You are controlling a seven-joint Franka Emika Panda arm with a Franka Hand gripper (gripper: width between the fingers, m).
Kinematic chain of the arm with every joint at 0, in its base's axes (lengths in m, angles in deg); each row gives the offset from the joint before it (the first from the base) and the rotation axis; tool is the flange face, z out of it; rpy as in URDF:
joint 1: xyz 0 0 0.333 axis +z
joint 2: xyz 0 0 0 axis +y
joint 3: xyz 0 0 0.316 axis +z
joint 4: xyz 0.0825 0 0 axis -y
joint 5: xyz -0.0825 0 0.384 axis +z
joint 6: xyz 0 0 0 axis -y
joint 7: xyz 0.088 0 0 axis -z
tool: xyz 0 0 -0.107 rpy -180 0 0
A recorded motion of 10 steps. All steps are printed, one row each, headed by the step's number.
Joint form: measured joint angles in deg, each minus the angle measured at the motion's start. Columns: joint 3, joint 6, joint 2, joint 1, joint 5, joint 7, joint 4.
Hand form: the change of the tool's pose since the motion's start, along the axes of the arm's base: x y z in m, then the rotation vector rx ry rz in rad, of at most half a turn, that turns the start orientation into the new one. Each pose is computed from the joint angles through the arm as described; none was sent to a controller.
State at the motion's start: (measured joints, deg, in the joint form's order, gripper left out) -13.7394 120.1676 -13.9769 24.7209 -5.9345 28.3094 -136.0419
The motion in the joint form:
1: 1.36 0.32 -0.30 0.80 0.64 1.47 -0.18
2: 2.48 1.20 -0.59 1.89 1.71 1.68 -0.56
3: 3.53 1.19 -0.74 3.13 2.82 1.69 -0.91
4: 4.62 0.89 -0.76 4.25 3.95 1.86 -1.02
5: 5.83 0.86 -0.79 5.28 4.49 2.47 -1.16
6: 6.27 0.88 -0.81 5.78 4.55 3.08 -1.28
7: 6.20 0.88 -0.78 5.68 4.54 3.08 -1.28
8: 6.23 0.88 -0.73 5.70 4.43 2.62 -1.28
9: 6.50 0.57 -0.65 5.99 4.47 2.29 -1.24
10: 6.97 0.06 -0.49 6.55 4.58 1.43 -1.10
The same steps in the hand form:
1: -0.0042 0.0174 0.0020 0.0063 -0.0081 0.0057
2: -0.0091 0.0356 0.0030 0.0221 -0.0186 0.0306
3: -0.0162 0.0536 0.0018 0.0333 -0.0117 0.0596
4: -0.0231 0.0708 0.0010 0.0427 -0.0016 0.0839
5: -0.0303 0.0877 0.0005 0.0444 0.0016 0.1066
6: -0.0337 0.0945 -0.0001 0.0427 0.0025 0.1116
7: -0.0331 0.0932 -0.0004 0.0426 0.0029 0.1088
8: -0.0332 0.0935 -0.0008 0.0408 0.0033 0.1187
9: -0.0352 0.0975 -0.0015 0.0381 0.0089 0.1336
10: -0.0387 0.1050 -0.0023 0.0346 0.0177 0.1651

